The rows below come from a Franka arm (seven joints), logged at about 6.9 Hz.
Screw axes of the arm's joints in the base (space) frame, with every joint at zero. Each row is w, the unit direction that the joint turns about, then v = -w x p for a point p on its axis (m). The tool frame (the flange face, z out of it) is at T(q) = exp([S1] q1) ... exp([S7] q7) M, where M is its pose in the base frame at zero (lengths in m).
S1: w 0 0 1 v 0 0 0
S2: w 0 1 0 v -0.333 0 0
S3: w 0 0 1 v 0 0 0
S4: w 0 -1 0 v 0.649 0 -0.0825
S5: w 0 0 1 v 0 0 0
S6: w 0 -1 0 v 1.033 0 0
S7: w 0 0 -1 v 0 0.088 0
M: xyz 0.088 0 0.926 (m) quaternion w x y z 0 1 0 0
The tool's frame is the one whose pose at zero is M.
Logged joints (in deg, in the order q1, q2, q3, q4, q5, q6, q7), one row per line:
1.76 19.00 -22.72 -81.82 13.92 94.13 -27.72
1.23 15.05 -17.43 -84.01 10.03 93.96 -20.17
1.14 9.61 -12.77 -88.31 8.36 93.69 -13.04
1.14 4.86 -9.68 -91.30 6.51 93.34 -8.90
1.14 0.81 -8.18 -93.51 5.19 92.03 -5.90
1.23 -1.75 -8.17 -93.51 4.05 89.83 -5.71
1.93 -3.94 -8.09 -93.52 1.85 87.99 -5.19
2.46 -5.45 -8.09 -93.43 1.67 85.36 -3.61
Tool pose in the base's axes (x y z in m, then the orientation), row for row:
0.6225 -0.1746 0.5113 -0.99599 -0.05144 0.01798 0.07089
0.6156 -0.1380 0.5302 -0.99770 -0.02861 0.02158 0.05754
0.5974 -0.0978 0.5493 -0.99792 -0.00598 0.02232 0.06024
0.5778 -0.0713 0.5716 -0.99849 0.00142 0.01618 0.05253
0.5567 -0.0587 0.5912 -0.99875 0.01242 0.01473 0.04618
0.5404 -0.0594 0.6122 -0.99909 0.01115 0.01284 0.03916
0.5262 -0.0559 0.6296 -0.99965 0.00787 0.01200 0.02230
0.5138 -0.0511 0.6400 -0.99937 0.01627 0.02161 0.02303
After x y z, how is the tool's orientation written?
As a quaternion, x y z w.
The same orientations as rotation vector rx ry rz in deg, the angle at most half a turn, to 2 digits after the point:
-171.61 -8.86 3.10
-173.29 -4.97 3.75
-173.05 -1.04 3.87
-173.95 0.25 2.82
-174.67 2.17 2.58
-175.49 1.96 2.26
-177.43 1.40 2.13
-177.30 2.89 3.83

